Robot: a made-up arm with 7 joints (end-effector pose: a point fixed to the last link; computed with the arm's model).
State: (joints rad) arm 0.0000 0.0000 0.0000 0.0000 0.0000 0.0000 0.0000
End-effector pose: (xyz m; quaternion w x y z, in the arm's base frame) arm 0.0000 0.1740 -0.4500 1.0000 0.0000 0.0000 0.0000
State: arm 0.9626 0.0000 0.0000 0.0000 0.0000 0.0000 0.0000
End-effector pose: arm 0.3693 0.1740 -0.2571 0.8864 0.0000 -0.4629 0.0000
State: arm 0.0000 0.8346 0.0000 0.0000 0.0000 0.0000 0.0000
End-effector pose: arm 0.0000 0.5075 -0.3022 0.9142 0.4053 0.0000 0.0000
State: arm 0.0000 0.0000 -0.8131 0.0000 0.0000 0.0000 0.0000
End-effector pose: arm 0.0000 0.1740 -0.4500 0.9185 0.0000 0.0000 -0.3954
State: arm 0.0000 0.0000 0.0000 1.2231 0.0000 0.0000 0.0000
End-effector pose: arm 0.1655 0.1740 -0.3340 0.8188 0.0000 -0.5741 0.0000
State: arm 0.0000 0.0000 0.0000 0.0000 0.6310 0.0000 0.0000
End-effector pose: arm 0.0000 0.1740 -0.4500 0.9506 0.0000 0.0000 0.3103
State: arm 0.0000 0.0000 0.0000 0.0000 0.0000 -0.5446 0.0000
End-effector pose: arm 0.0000 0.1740 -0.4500 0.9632 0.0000 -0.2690 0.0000
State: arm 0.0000 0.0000 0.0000 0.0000 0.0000 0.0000 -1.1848
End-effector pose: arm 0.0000 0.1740 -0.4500 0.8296 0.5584 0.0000 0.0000
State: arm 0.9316 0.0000 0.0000 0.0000 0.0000 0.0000 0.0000
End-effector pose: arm 0.3612 0.1740 -0.2684 0.8935 0.0000 -0.4491 0.0000
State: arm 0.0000 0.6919 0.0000 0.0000 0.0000 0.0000 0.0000
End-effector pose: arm 0.0000 0.4611 -0.3465 0.9408 0.3391 0.0000 0.0000
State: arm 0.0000 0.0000 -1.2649 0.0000 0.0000 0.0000 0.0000
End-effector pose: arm 0.0000 0.1740 -0.4500 0.8066 0.0000 0.0000 -0.5911
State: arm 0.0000 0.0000 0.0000 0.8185 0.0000 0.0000 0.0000
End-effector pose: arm 0.1285 0.1740 -0.3943 0.9174 0.0000 -0.3979 0.0000
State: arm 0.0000 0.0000 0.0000 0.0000 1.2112 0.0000 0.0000
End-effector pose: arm 0.0000 0.1740 -0.4500 0.8222 0.0000 0.0000 0.5693
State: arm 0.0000 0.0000 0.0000 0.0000 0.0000 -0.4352 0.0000
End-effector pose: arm 0.0000 0.1740 -0.4500 0.9764 0.0000 -0.2159 0.0000
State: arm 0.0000 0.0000 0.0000 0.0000 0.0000 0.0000 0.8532
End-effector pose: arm 0.0000 0.1740 -0.4500 0.9104 -0.4138 0.0000 0.0000
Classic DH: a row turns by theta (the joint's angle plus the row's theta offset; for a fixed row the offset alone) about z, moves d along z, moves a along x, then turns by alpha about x. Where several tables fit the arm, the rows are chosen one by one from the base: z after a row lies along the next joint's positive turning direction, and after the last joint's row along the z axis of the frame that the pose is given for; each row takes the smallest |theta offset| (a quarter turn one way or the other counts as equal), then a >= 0, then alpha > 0; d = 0 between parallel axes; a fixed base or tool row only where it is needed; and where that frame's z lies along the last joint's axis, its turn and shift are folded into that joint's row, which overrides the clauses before.
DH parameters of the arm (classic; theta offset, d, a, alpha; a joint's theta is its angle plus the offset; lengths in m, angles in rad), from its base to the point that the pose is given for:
base (fixed): 0 0 0 1.5708
joint 1: 1.5708 -0.174 0 1.5708
joint 2: 1.5708 0 0 1.5708
joint 3: 1.5708 -0.274 0 1.5708
joint 4: 0 0 0 -1.5708
joint 5: 0 -0.176 0 -1.5708
joint 6: -1.5708 0 0 1.5708
joint 7: 1.5708 0 0 1.5708
tool (fixed): -1.5708 0 0 0

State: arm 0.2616 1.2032 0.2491 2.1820 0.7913 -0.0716 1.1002
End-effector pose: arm 0.1424 0.3482 0.0081 0.3033 -0.1172 -0.6154 -0.7180
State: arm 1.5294 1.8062 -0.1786 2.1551 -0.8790 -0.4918 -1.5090
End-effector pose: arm -0.0099 0.3521 0.1450 0.7674 -0.4270 0.4373 0.1937
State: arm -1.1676 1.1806 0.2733 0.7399 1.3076 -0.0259 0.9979
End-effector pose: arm -0.0693 0.5598 -0.1538 0.9617 -0.0797 -0.2500 0.0789
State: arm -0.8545 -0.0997 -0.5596 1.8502 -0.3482 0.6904 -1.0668
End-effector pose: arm -0.0683 0.0622 -0.2496 0.8808 0.3702 -0.2841 -0.0809
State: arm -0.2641 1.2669 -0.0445 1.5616 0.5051 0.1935 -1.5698
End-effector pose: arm 0.1462 0.4346 -0.1327 0.3913 0.7383 -0.5321 0.1369
